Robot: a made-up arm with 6 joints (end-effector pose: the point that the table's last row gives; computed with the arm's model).
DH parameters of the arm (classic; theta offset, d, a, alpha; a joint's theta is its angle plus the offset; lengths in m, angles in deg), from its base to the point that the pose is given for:
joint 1: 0 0.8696 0.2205 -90
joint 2: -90 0 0.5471 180
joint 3: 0 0 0.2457 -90
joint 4: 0 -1.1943 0 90
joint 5: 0 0 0 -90
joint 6: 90 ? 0 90
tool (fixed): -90 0 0 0
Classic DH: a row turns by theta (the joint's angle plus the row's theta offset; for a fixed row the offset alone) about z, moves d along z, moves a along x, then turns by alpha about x.
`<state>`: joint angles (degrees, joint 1 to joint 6).
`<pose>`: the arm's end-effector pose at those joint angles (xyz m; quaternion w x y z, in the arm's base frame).
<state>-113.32 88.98 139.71 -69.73 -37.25 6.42</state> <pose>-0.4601 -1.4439 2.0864 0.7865 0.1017 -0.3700 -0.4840</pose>
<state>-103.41 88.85 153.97 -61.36 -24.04 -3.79</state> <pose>-0.1857 -1.1836 2.2633 0.7801 0.0142 -0.4855 -0.3943</pose>
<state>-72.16 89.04 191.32 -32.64 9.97 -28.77</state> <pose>0.0321 -0.1799 2.2380 0.6119 -0.1651 -0.7724 0.0420</pose>
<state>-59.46 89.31 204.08 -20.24 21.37 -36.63</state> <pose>-0.0996 0.1036 2.0420 0.4727 -0.2103 -0.8320 0.2003</pose>
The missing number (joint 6, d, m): -0.2625
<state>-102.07 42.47 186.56 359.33 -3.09 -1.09</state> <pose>0.1519 0.7094 1.9398 0.2212 -0.7298 -0.5965 -0.2504</pose>
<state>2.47 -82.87 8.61 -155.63 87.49 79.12</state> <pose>-0.3553 -0.1236 2.1427 0.6258 0.7557 -0.1681 -0.0947</pose>
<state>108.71 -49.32 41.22 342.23 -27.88 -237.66</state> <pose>0.0725 -0.3309 2.6513 0.5913 -0.1129 -0.7819 0.1620</pose>
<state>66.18 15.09 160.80 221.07 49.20 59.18</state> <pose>-0.2116 -0.8024 2.0881 0.0132 -0.8266 0.2342 -0.5116</pose>
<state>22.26 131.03 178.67 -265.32 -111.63 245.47</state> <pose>1.1809 0.2206 1.5004 0.5479 0.4841 -0.3270 -0.5987</pose>
